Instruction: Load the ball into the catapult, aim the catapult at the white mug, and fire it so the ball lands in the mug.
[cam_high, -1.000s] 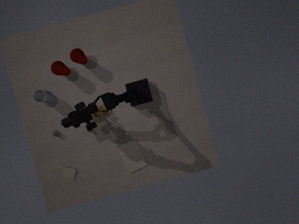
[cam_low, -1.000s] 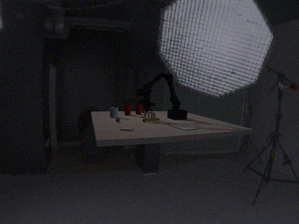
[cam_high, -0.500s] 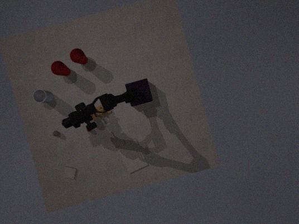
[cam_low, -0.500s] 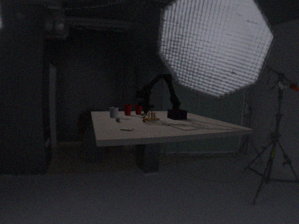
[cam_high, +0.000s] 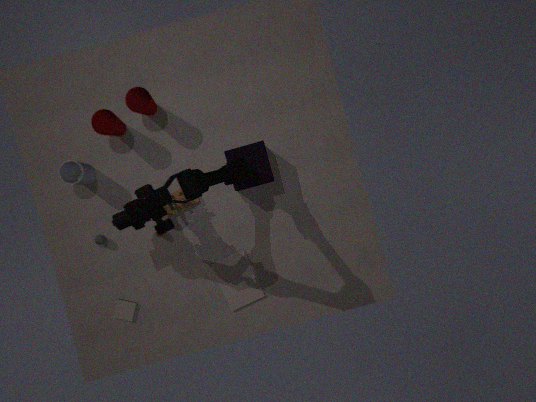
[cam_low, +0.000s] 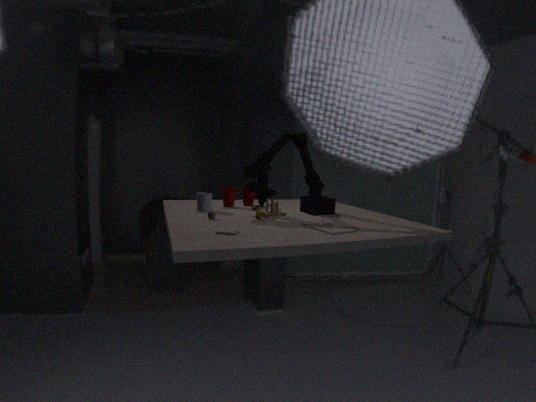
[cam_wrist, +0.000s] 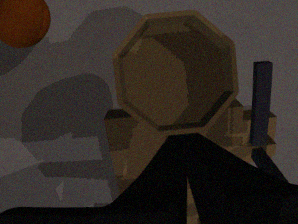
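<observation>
Right now my gripper tip is 30 mm past the wooden catapult and 20 mm to the left of it. Also, from my gripper tip: orange ball: 90 mm to the left, 40 mm ahead, 30 mm below; then white mug: 280 mm ahead, 210 mm to the right, 20 mm below; then small grey ball: 270 mm ahead, 70 mm to the left, 30 mm below.
</observation>
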